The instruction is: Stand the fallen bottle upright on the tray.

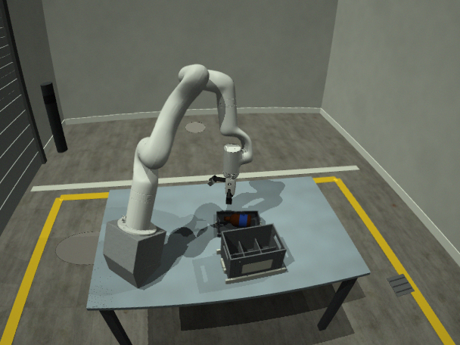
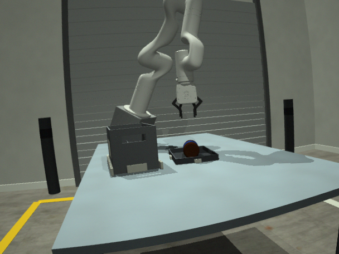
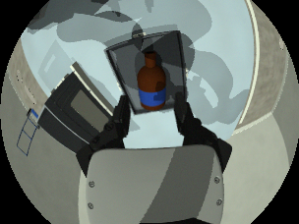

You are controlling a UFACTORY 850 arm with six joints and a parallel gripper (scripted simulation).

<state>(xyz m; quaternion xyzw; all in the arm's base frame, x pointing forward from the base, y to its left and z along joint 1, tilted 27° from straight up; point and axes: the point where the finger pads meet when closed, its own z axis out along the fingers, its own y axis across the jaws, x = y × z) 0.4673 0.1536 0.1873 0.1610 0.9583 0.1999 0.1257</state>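
My hand is 160 mm above the bottle, 50 mm short of it and 10 mm to the left of it. From my hand the other things lie so: crate: 300 mm to the right, 120 mm below, 70 mm ahead; tray: 190 mm below, 60 mm ahead, 10 mm to the right.
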